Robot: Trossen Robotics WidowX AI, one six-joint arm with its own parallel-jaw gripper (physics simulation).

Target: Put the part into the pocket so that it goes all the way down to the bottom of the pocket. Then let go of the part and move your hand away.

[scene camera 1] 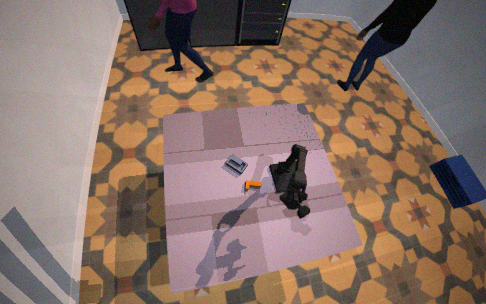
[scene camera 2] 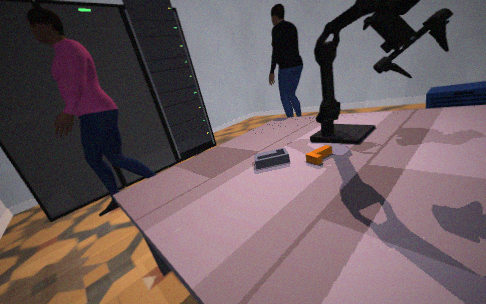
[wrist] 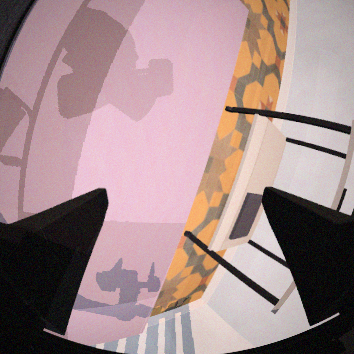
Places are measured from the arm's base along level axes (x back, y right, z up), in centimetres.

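Pixels of known places: gripper, fingertip midpoint: (scene camera 1: 295, 213) (scene camera 2: 428, 65) (wrist: 186, 195); arm's base, origin of the base link: (scene camera 1: 280, 170) (scene camera 2: 327, 132).
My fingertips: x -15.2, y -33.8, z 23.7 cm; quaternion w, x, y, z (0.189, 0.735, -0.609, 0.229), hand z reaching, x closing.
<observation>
For each thing: its top centre in the pictures, then the offset to it from my fingertips. Level surfaces: height alone.
- orange part, middle of its top: (scene camera 2: 321, 150) (scene camera 1: 253, 185) dz -23.1, dx -8.9, dy +29.9 cm
- grey block with the pocket, middle of its top: (scene camera 2: 270, 154) (scene camera 1: 237, 163) dz -22.5, dx -14.0, dy +49.7 cm
- pink table top, its level: dz -26.1 cm
The orange part (scene camera 1: 254, 184) (scene camera 2: 318, 155) is roughly L-shaped and lies on the table top near the arm's base. The grey block with the pocket (scene camera 1: 236, 164) (scene camera 2: 272, 160) sits a short way from the part, and the two do not touch. The pocket shows as a dark recess in the block's top. My gripper (scene camera 1: 297, 206) (scene camera 2: 428, 63) (wrist: 186, 195) is open and empty, raised high above the table on the far side of the arm's base from the block. The part and block do not show in the wrist view.
The pink table top (scene camera 1: 200, 260) (scene camera 2: 190, 220) (wrist: 165, 150) carries the arm's black base (scene camera 1: 280, 179) (scene camera 2: 345, 133) and shadows. A blue box (scene camera 1: 459, 181) (scene camera 2: 457, 96), dark cabinets (scene camera 1: 215, 22) (scene camera 2: 90, 150) and two people stand beyond the table.
</observation>
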